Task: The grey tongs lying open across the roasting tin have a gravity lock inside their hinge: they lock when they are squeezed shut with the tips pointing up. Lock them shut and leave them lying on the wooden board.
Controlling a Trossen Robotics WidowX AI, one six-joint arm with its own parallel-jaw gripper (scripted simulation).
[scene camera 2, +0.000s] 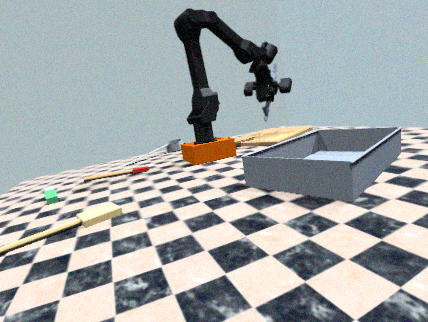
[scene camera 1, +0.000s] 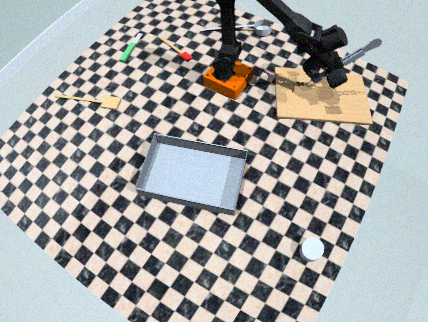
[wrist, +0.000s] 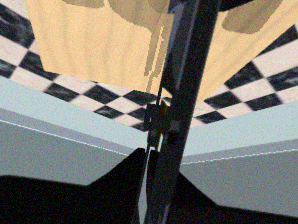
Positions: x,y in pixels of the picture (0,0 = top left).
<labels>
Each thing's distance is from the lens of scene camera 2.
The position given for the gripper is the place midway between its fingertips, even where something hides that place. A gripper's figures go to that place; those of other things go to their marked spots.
gripper (scene camera 2: pixel 272 101): 111 cm
wooden board (scene camera 2: pixel 267 137): 100 cm
</labels>
